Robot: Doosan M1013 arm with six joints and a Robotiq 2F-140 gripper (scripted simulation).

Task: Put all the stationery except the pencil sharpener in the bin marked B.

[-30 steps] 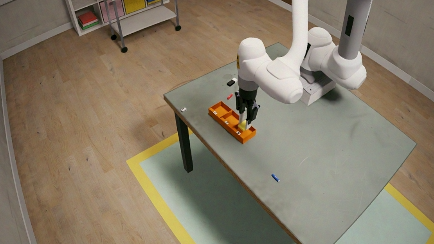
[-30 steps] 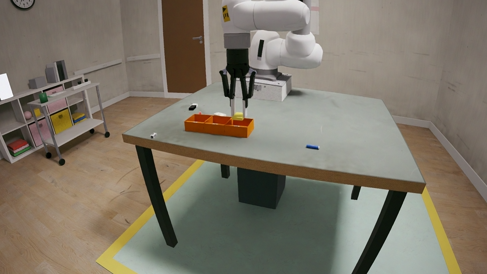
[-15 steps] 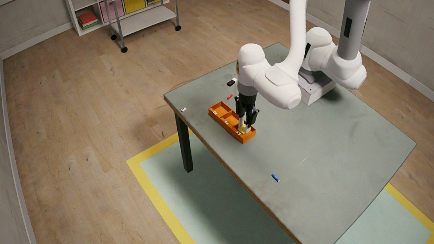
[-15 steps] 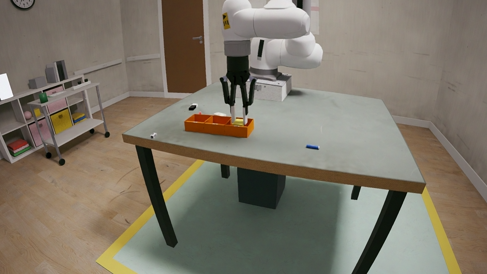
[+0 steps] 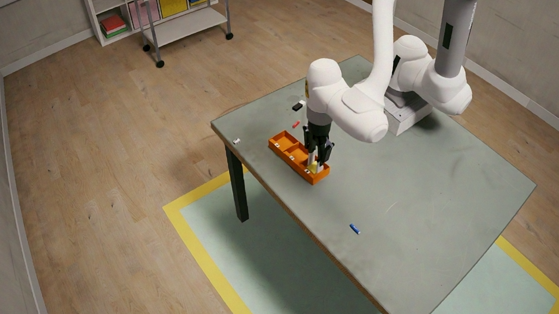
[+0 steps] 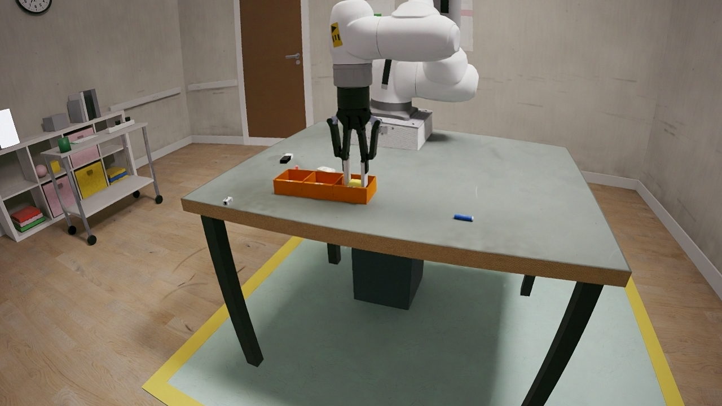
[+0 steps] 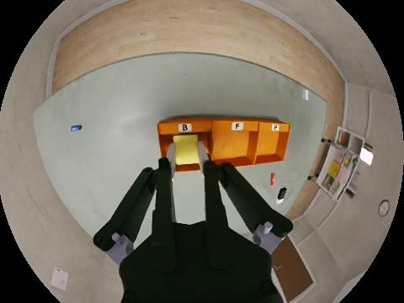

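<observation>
Now: the yellow sticky pad 3 cm below my hand. Round my hand: orange bin: 8 cm to the right, 4 cm below, 1 cm ahead; then red piece: 24 cm to the right, 10 cm behind, 5 cm below; then flat white piece: 14 cm to the right, 13 cm behind, 5 cm below.
</observation>
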